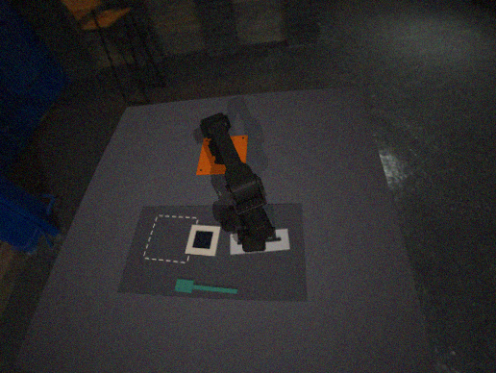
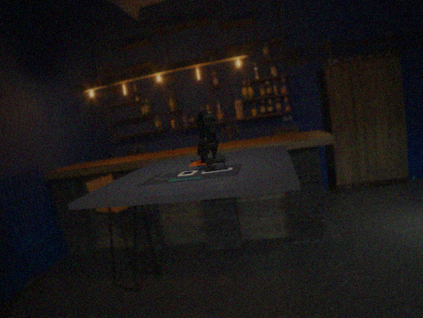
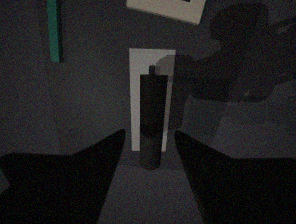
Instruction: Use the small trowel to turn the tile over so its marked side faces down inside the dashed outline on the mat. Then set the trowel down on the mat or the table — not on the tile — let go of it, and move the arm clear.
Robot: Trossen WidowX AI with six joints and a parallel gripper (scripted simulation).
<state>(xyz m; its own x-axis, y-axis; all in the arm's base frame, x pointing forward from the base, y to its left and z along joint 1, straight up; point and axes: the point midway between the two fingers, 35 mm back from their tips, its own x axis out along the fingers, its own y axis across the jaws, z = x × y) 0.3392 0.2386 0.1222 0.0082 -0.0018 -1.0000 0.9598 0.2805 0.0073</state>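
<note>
Now: the trowel 6 cm below my gripper tip and 2 cm to the right of it. Round my gripper tip: pale tile: 20 cm to the right, 9 cm below, 3 cm ahead; then dark mat: 16 cm to the right, 11 cm below, 5 cm ahead; then flat teal trowel-shaped piece: 19 cm ahead, 16 cm to the right, 9 cm below.
</note>
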